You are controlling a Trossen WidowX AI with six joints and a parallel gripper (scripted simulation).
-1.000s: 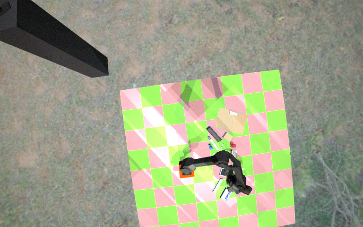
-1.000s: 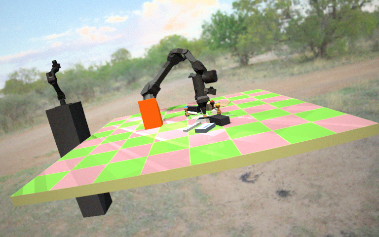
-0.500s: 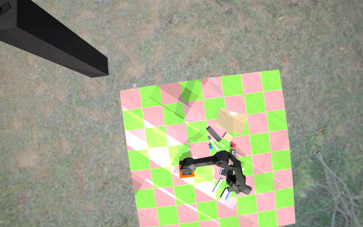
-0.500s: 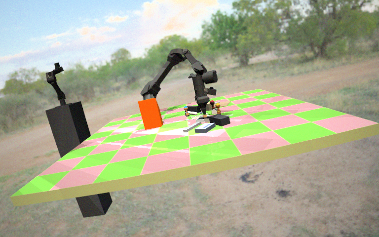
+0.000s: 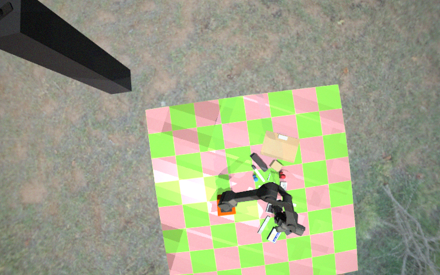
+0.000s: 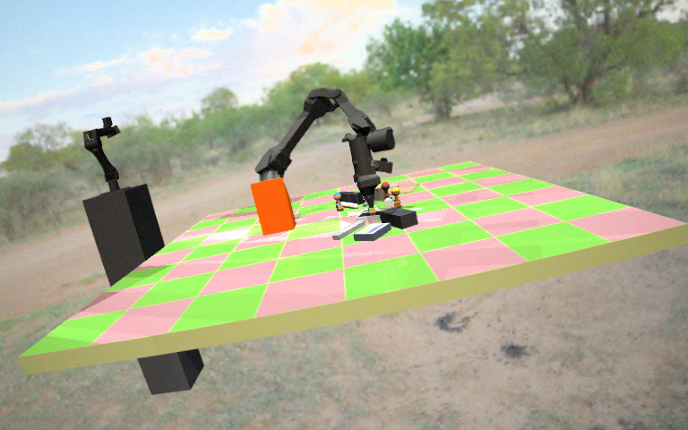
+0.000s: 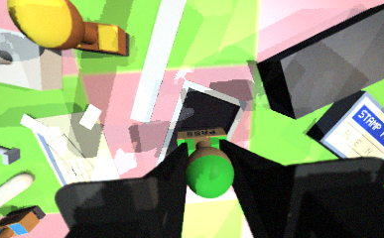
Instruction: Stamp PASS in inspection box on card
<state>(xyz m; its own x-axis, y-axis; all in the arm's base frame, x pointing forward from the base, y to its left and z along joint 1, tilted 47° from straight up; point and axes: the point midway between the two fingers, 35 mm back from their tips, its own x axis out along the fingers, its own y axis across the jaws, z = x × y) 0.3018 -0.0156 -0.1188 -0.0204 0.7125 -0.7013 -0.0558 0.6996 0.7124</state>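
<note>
Now: the ink pad 3 cm below my gripper tip. Round my gripper tip: inspection card 13 cm to the left, 4 cm below, 3 cm behind; yellow-knobbed stamp 8 cm to the left, 8 cm ahead, 2 cm below; black block 12 cm to the right, 6 cm ahead, 2 cm below.
</note>
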